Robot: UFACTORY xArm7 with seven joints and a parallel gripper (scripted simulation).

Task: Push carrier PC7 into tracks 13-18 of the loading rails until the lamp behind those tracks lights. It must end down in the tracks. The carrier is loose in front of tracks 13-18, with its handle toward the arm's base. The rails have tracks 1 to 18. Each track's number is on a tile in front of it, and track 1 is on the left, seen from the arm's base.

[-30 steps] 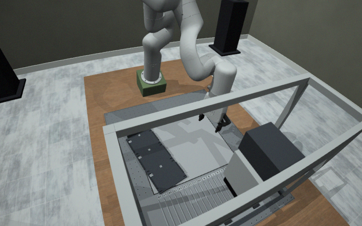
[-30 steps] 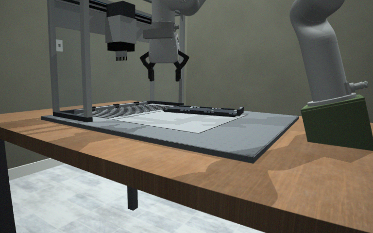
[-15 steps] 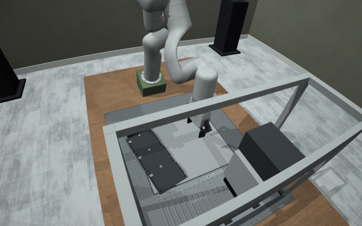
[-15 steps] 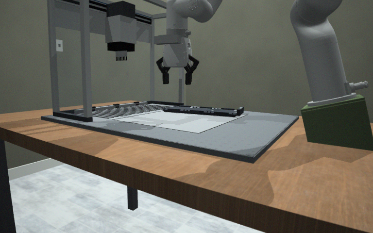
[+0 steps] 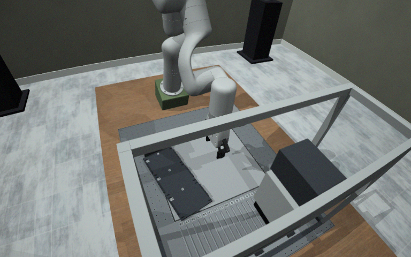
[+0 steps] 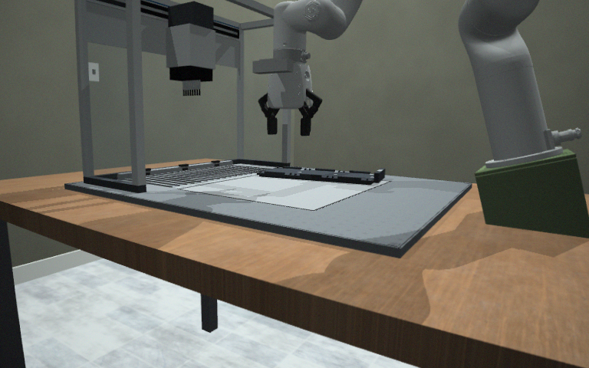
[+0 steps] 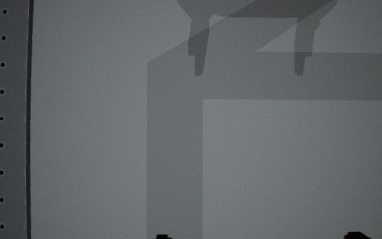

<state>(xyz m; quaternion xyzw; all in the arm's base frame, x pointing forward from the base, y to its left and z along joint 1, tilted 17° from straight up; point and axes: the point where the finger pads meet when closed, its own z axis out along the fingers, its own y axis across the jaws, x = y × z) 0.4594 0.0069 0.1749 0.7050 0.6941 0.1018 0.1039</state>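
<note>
The carrier PC7 is 170 mm to the right of my hand and 110 mm below it.
</note>
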